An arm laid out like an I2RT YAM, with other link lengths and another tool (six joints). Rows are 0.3 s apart.
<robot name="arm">
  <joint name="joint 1" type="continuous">
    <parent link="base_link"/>
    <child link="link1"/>
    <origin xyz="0 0 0.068" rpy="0 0 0"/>
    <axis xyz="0 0 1"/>
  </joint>
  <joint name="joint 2" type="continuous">
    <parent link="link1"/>
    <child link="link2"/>
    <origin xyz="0.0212 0.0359 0.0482" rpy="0 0 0"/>
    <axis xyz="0 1 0"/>
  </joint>
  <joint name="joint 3" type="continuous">
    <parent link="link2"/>
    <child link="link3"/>
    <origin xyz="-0.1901 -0.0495 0" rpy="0 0 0"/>
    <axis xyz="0 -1 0"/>
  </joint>
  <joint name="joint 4" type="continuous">
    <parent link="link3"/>
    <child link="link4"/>
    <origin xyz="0.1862 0.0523 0.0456" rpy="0 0 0"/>
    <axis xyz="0 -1 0"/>
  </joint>
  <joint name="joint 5" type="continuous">
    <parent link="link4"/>
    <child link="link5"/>
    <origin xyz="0.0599 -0.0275 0.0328" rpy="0 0 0"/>
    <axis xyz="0 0 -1"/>
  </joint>
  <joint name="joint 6" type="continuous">
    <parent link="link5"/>
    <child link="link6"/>
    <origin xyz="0.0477 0 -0.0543" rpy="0 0 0"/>
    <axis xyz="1 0 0"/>
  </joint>
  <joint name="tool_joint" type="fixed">
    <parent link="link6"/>
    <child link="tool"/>
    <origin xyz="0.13 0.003 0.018" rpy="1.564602 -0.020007 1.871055"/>
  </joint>
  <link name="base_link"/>
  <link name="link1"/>
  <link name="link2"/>
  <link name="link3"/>
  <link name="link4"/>
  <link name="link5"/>
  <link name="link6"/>
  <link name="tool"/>
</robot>
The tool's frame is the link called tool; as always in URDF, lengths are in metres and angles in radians. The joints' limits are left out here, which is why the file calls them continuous.
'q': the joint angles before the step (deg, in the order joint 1, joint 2, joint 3, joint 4, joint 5, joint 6). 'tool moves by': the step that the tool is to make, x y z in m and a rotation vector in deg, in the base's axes. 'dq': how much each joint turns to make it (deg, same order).
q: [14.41 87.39 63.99 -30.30 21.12 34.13]
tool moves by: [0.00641 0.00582 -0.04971 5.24 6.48 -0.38]
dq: [-2.51 9.97 0.61 3.64 -6.66 1.95]
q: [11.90 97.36 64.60 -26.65 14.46 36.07]
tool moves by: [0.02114 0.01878 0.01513 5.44 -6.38 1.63]
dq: [0.37 -0.63 0.00 6.49 -4.00 1.22]
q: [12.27 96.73 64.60 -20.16 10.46 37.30]
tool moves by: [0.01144 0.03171 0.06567 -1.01 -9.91 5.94]
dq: [5.05 -6.51 4.68 -1.26 1.97 -3.10]
